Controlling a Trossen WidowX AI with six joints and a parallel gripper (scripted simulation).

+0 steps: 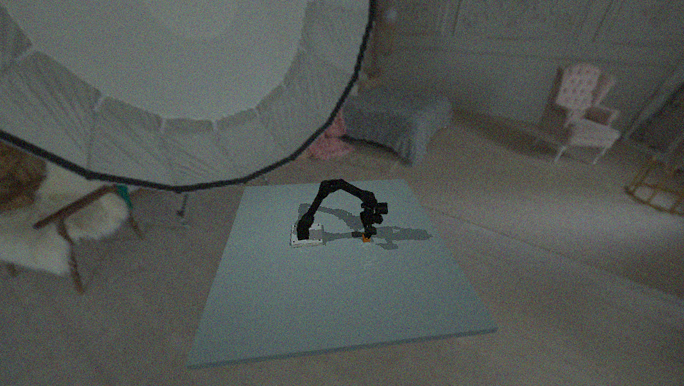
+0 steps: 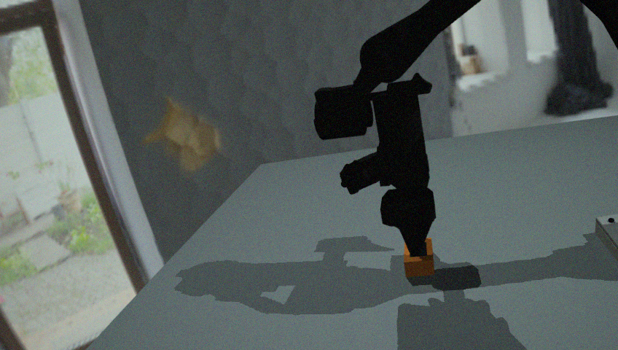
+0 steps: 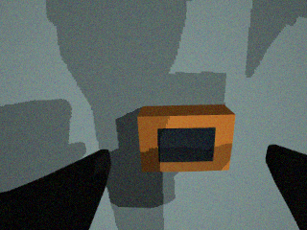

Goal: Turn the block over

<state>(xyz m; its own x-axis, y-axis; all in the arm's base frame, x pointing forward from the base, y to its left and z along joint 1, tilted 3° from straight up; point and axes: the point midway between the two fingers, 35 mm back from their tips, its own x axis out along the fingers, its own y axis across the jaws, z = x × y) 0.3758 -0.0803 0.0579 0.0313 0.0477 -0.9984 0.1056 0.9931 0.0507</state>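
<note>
Now: the orange block 2 cm below my gripper tip.
</note>
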